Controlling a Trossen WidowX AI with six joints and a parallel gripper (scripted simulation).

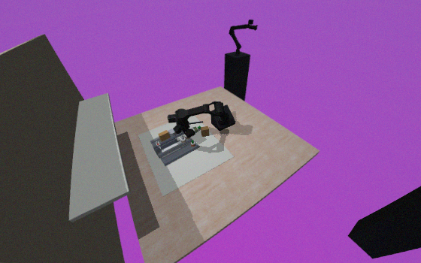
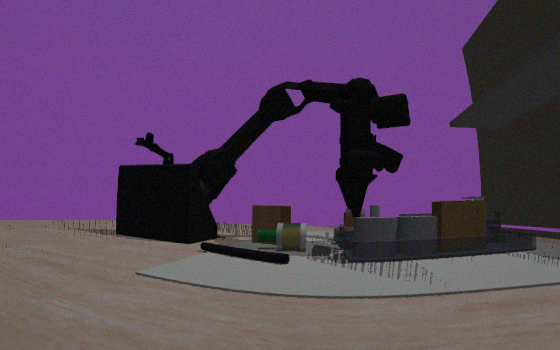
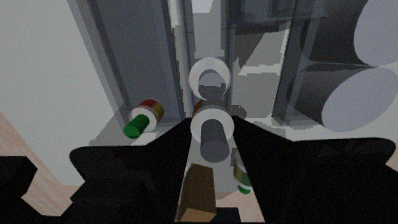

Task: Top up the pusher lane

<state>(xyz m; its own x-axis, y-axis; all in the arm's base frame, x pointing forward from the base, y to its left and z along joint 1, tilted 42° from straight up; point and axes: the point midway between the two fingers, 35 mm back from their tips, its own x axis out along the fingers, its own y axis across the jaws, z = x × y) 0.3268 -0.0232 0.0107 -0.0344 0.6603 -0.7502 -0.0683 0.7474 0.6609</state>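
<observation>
Right now the grey rack is 14 cm ahead of my gripper tip, 3 cm below it and 2 cm to the right of it. From my gripper tip the other things lie so: shelf 51 cm ahead, 32 cm above, 1 cm to the left; then black rod 16 cm to the right, 15 cm behind, 4 cm below.
</observation>
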